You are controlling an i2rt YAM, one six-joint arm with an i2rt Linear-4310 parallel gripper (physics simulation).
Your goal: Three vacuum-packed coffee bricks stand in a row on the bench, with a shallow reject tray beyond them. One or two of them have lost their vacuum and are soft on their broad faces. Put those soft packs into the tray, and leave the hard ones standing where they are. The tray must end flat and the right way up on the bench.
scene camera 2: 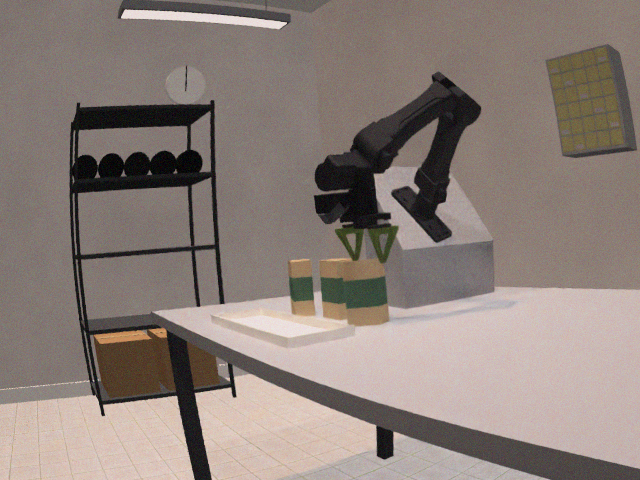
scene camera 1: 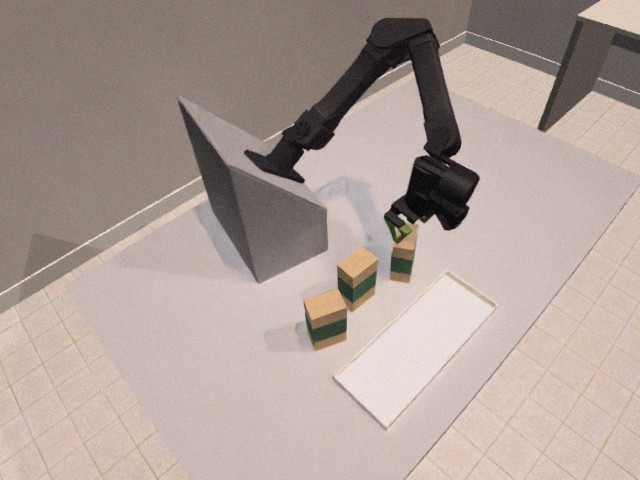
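Pixels of known places: gripper, fingertip midpoint: (scene camera 2: 369, 261) (scene camera 1: 409, 231); arm's base, link origin: (scene camera 2: 421, 214) (scene camera 1: 275, 169).
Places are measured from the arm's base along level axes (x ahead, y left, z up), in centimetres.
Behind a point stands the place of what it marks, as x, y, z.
Three tan coffee bricks with green bands stand upright on the bench. The far-left one (scene camera 1: 325, 325) @(33.0, -15.2, -13.9) (scene camera 2: 301, 288) @(33.0, -9.9, -16.4) and the middle one (scene camera 1: 356, 284) @(30.7, -3.5, -13.0) (scene camera 2: 331, 290) @(30.7, 0.0, -16.6) are close together in the scene camera 1 view. The third pack (scene camera 1: 402, 264) @(32.8, 10.1, -16.1) (scene camera 2: 366, 292) @(32.2, 15.5, -16.1) stands a little apart, nearest in the scene camera 2 view. My gripper (scene camera 1: 412, 229) @(30.3, 14.5, -9.9) (scene camera 2: 369, 259) @(30.3, 14.5, -9.9) is open and points down, its green fingertips at about the third pack's top. The hand partly hides that top; whether the tips straddle it I cannot tell. The shallow white tray (scene camera 1: 408, 356) @(47.4, -3.9, -23.4) (scene camera 2: 320, 337) @(47.3, 20.5, -22.6) lies flat, right way up, beside the row.
The grey wedge-shaped arm mount (scene camera 1: 279, 227) @(9.8, -7.7, -7.2) (scene camera 2: 449, 273) @(-2.0, 7.9, -16.2) stands behind the packs. The bench edge runs beyond the tray's outer side. A black shelf rack (scene camera 2: 144, 180) stands against the wall, and another table (scene camera 1: 573, 72) stands off the bench.
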